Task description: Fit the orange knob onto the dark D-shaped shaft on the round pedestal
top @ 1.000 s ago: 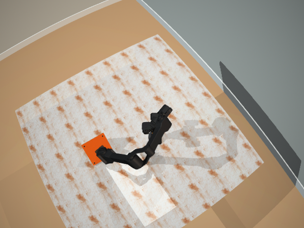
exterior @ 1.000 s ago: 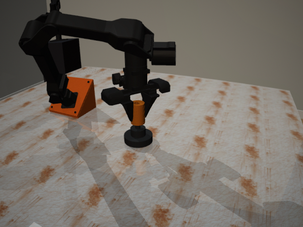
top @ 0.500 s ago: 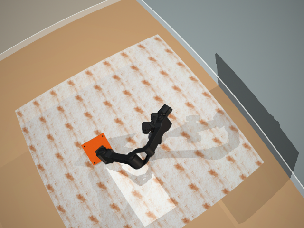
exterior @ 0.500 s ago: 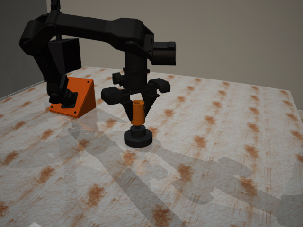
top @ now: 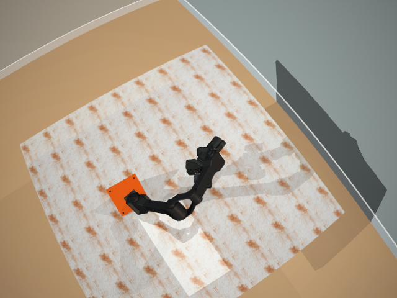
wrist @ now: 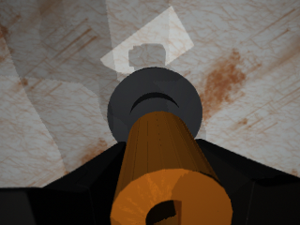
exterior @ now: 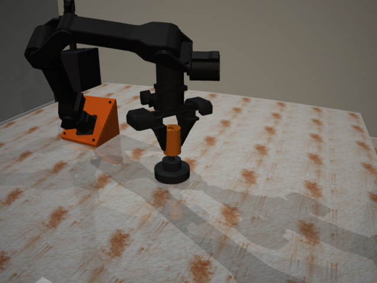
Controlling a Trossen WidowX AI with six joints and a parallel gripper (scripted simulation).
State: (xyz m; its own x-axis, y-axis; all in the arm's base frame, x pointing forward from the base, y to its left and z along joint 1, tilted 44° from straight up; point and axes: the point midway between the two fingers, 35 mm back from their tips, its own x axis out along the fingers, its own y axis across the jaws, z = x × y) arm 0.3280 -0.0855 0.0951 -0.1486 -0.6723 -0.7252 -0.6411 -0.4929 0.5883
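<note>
Now: the orange knob 20 mm above my gripper tip. From my gripper tip the other things lie so: dark round pedestal 40 mm below.
</note>
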